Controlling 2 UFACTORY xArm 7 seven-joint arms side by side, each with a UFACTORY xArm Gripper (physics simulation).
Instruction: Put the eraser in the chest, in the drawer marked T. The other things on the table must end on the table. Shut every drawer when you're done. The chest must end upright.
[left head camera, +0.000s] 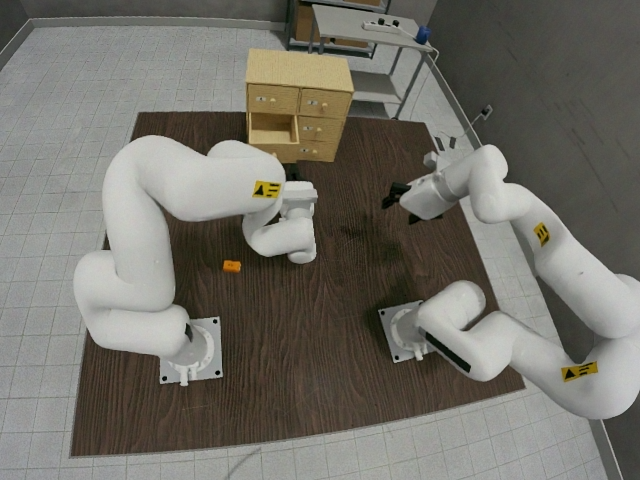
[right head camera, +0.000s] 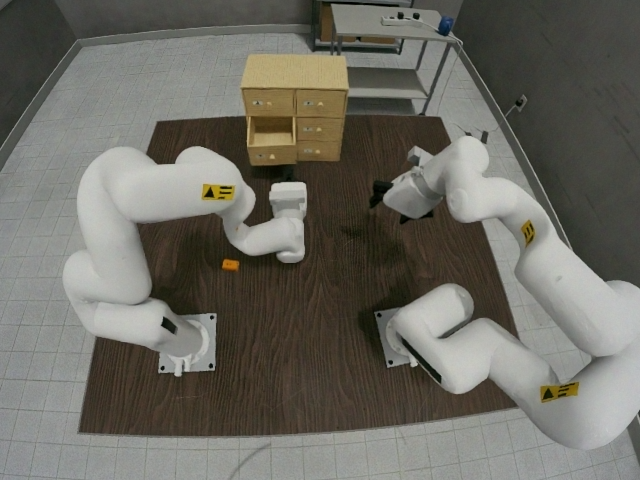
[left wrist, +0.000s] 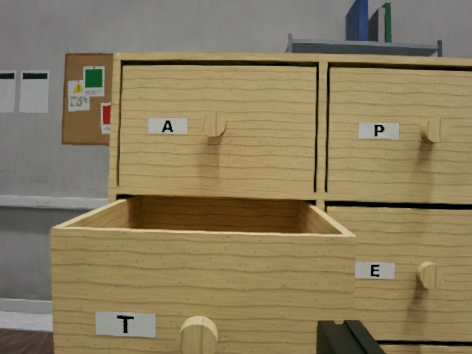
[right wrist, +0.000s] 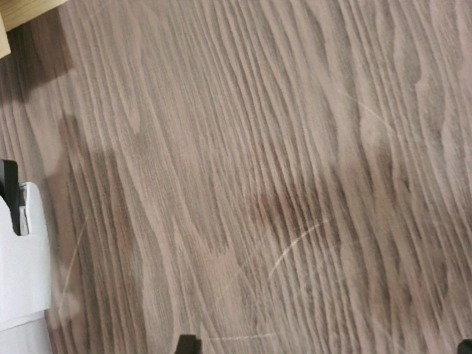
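Pixels of known places: left gripper, fingertip midpoint: (left head camera: 292, 166) (right head camera: 288, 167); right gripper, fingertip midpoint: (left head camera: 396, 212) (right head camera: 386, 211); left arm's base, link origin: (left head camera: 190, 349) (right head camera: 187, 342); right arm's base, link origin: (left head camera: 409, 329).
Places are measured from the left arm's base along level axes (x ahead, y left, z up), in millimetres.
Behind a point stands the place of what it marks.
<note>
The chest (left head camera: 299, 69) {x 731, y -359, z 319 mm} (right head camera: 294, 72) {x 725, y -357, z 319 mm} (left wrist: 220, 58) {x 652, y -275, z 314 mm} stands upright. Its drawer T (left head camera: 290, 152) {x 531, y -322, z 156 mm} (right head camera: 281, 156) {x 532, y -300, z 144 mm} (left wrist: 250, 280) {x 531, y -294, z 174 mm} is pulled out; the front part of its inside is hidden in all views. Drawers A (left wrist: 260, 165) {x 649, y -307, z 233 mm}, P (left wrist: 400, 170) {x 639, y -411, z 233 mm} and E (left wrist: 400, 310) {x 639, y -415, z 128 mm} look shut. The eraser does not show in any view. An orange block (left head camera: 231, 266) {x 221, y -121, z 18 mm} (right head camera: 230, 265) {x 221, y -123, z 18 mm} lies on the table. My left gripper (left head camera: 295, 171) {x 470, y -321, z 159 mm} (right head camera: 288, 173) {x 470, y -321, z 159 mm} (left wrist: 346, 336) {x 470, y -321, z 159 mm} is shut and empty, in front of the chest, right of T's knob (left wrist: 199, 332) {x 515, y -271, z 153 mm}. My right gripper (left head camera: 399, 210) {x 236, y -557, z 239 mm} (right head camera: 389, 211) {x 236, y -557, z 239 mm} (right wrist: 326, 345) {x 236, y -557, z 239 mm} is open and empty above the table's right side.
The left arm (left head camera: 222, 180) {x 108, y -153, z 544 mm} (right head camera: 170, 191) {x 105, y -157, z 535 mm} reaches over the left half of the table (left head camera: 289, 392) {x -142, y -246, z 0 mm} (right head camera: 289, 392) {x -151, y -278, z 0 mm} (right wrist: 225, 150) {x 394, y -478, z 0 mm}. The right arm (left head camera: 563, 248) {x -24, y -661, z 528 mm} (right head camera: 547, 258) {x -39, y -663, z 530 mm} curves along the right edge. A grey side table (left head camera: 361, 33) (right head camera: 361, 20) stands beyond the chest.
</note>
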